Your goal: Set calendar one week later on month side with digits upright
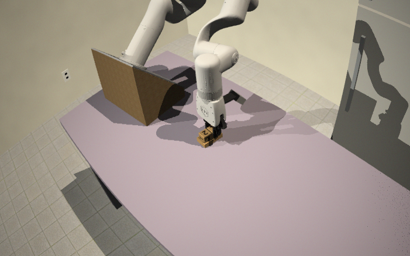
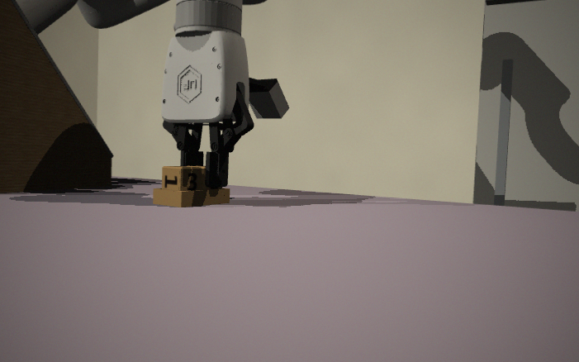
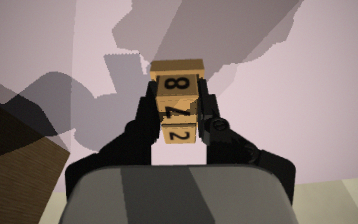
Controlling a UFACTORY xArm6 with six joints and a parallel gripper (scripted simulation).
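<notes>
Right now the wooden calendar tray is 2 cm to the right of my hand and 3 cm below it. The rest, counted from my hand: cube: 3 cm to the right, 1 cm below.
</notes>
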